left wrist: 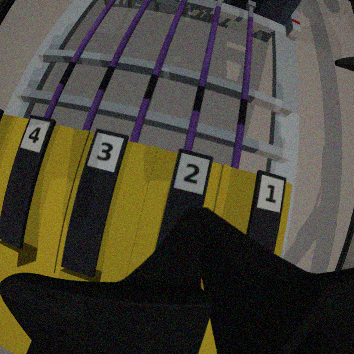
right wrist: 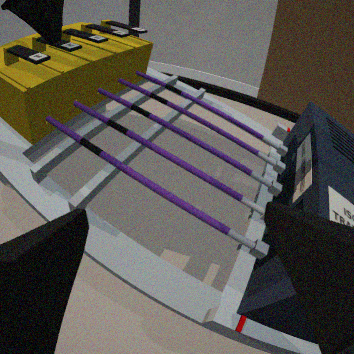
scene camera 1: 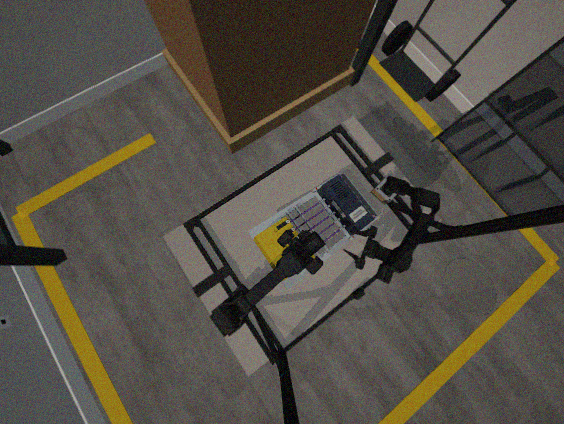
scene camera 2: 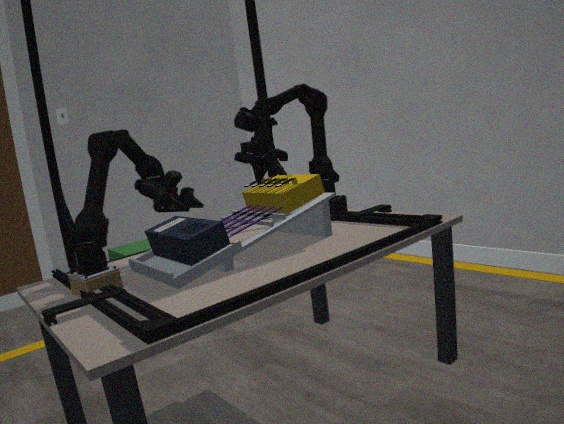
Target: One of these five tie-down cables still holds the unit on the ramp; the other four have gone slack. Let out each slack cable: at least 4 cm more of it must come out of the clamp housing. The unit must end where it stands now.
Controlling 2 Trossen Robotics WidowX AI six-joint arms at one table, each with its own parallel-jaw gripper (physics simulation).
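A yellow clamp housing (scene camera 1: 267, 247) (scene camera 2: 289, 193) (left wrist: 147, 189) (right wrist: 70, 77) sits at the top of a grey ramp (scene camera 2: 307, 219) (right wrist: 158, 270). Its black levers are numbered; lever 1 (left wrist: 270, 193), lever 2 (left wrist: 191, 173) and lever 3 (left wrist: 105, 151) show. Several purple cables (scene camera 1: 318, 220) (scene camera 2: 251, 215) (left wrist: 200, 95) (right wrist: 175, 161), each with a black band, run down to the dark blue unit (scene camera 1: 345, 202) (scene camera 2: 185, 237) (right wrist: 316, 158). My left gripper (scene camera 1: 286, 235) (scene camera 2: 265, 177) (left wrist: 195, 216) is shut and empty, its tip over lever 2. My right gripper (scene camera 1: 360, 246) (scene camera 2: 192, 202) (right wrist: 177, 216) is open and empty, beside the cables' lower ends.
A big brown crate (scene camera 1: 272, 55) and a hand truck (scene camera 1: 419, 55) stand beyond the table. A black frame (scene camera 2: 322, 269) runs around the table top. A camera mast (scene camera 2: 255, 46) rises behind the housing. A green pad (scene camera 2: 126, 249) lies behind the unit.
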